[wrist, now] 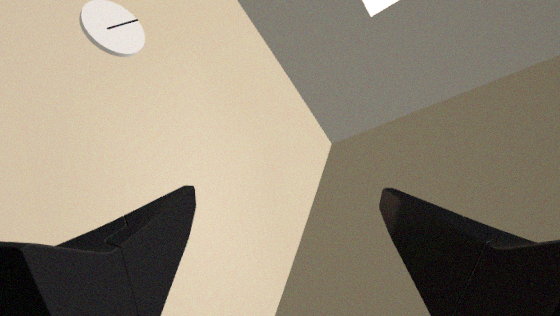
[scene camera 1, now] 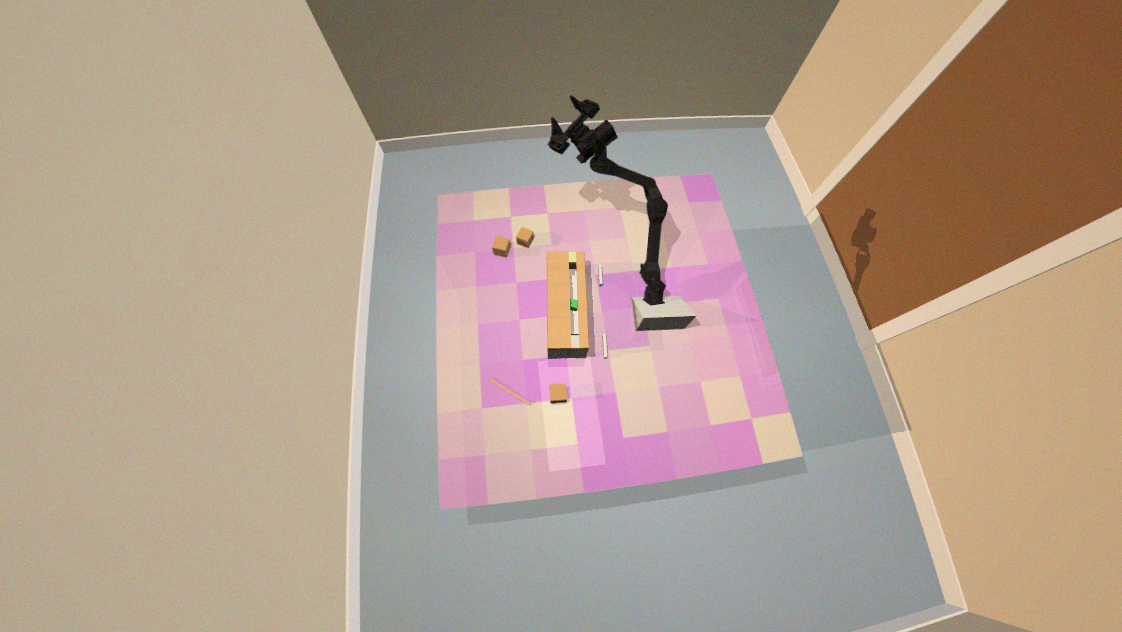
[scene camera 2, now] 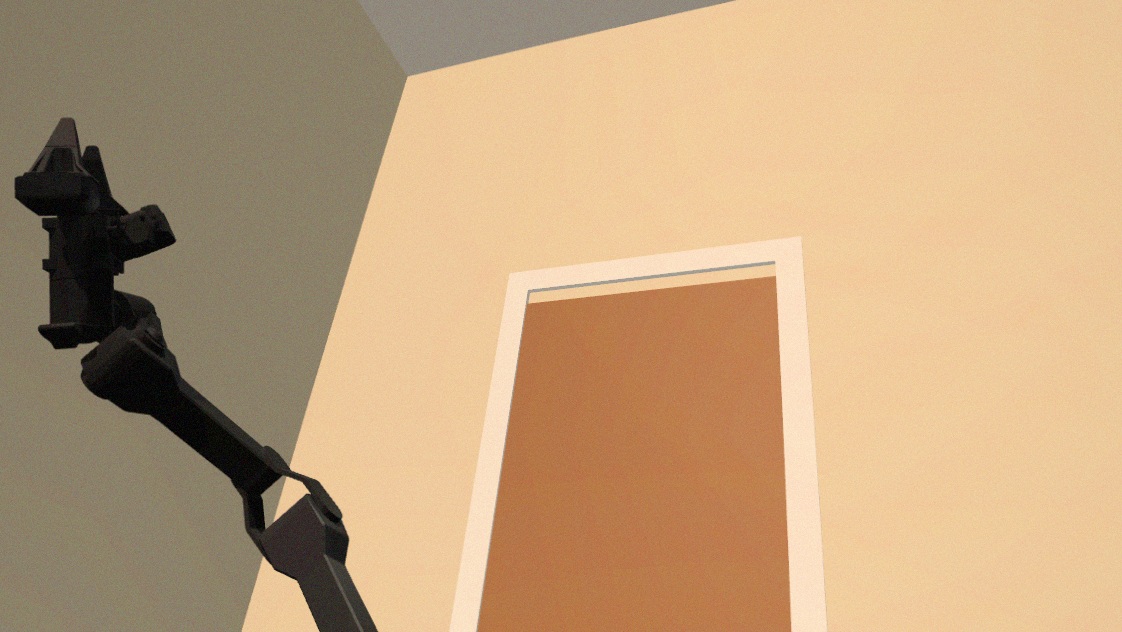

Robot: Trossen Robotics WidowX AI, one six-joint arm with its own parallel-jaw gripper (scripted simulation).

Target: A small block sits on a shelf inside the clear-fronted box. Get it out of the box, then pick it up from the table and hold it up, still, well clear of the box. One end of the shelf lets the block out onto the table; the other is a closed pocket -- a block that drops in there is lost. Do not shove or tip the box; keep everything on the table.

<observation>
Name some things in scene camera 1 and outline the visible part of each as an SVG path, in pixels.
The gripper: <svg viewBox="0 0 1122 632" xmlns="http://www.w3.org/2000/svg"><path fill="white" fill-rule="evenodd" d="M570 95L574 108L581 114L565 132L561 130L558 122L551 117L551 137L548 146L553 151L563 154L570 146L567 140L571 138L571 142L585 155L588 149L600 137L594 130L590 130L588 126L584 125L583 122L588 117L593 119L596 113L600 111L598 103L588 99L579 102L573 95Z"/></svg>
A long tan box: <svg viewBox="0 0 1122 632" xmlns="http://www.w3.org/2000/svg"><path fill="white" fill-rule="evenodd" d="M603 334L603 359L606 359L606 334ZM599 264L599 287L602 287L602 266ZM584 251L547 252L548 359L586 358L588 355L589 334ZM570 299L578 300L577 311L570 310Z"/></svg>
</observation>
